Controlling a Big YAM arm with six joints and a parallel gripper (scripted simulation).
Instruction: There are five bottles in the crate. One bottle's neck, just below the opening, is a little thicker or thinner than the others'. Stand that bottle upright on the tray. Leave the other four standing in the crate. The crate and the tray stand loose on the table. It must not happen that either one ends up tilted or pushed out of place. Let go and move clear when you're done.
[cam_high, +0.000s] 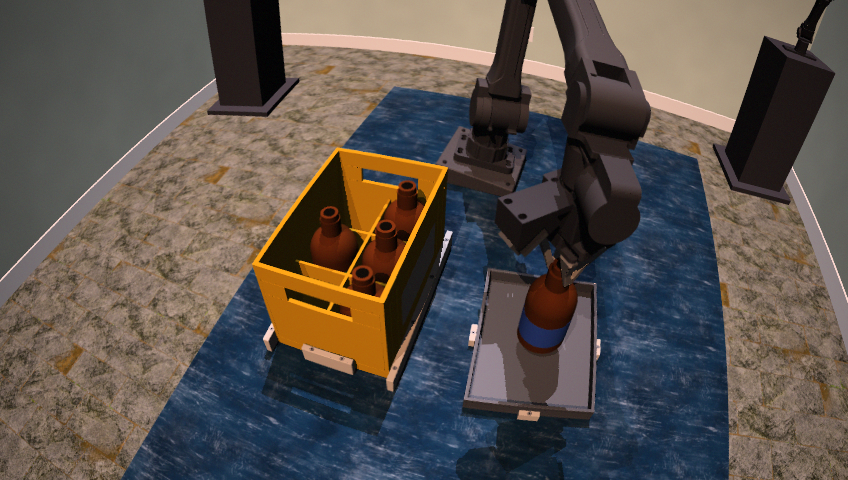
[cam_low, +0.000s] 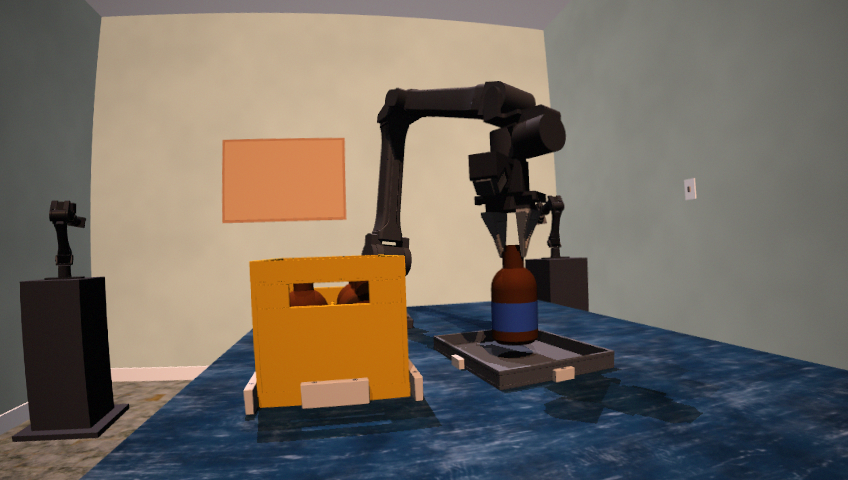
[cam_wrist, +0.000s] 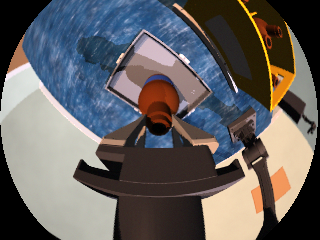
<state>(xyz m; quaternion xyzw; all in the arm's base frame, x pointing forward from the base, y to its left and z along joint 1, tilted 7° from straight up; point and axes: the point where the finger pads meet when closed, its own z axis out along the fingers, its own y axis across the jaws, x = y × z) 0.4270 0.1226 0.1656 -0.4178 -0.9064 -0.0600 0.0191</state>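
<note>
The dark grey tray is 160 mm below my hand. The rest, counted from my hand: orange crate 280 mm to the right, 90 mm below, 50 mm behind.
</note>
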